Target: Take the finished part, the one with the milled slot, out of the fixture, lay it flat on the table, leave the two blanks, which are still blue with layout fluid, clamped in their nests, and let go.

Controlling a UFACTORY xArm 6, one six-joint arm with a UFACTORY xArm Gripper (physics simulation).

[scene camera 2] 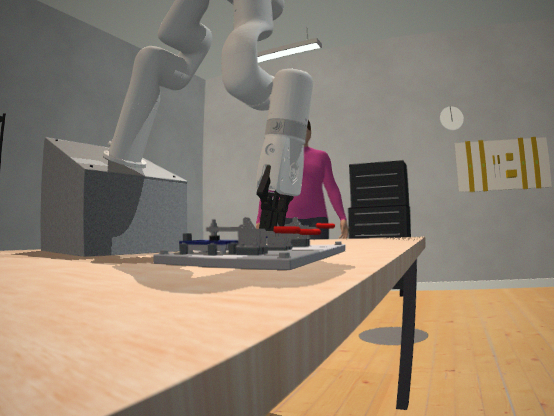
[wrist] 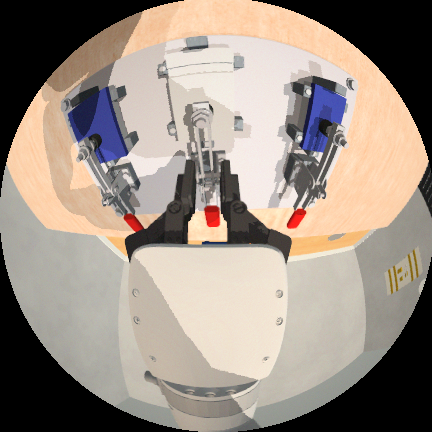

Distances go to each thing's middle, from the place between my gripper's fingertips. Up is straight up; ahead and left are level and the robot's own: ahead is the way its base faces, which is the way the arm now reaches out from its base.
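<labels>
The finished part (wrist: 204,74) sits 7 cm behind my hand, 1 cm to the right of it and 2 cm below it. As for the fixture plate (scene camera 2: 300,256), I find it 4 cm below my hand and 1 cm behind it.
</labels>
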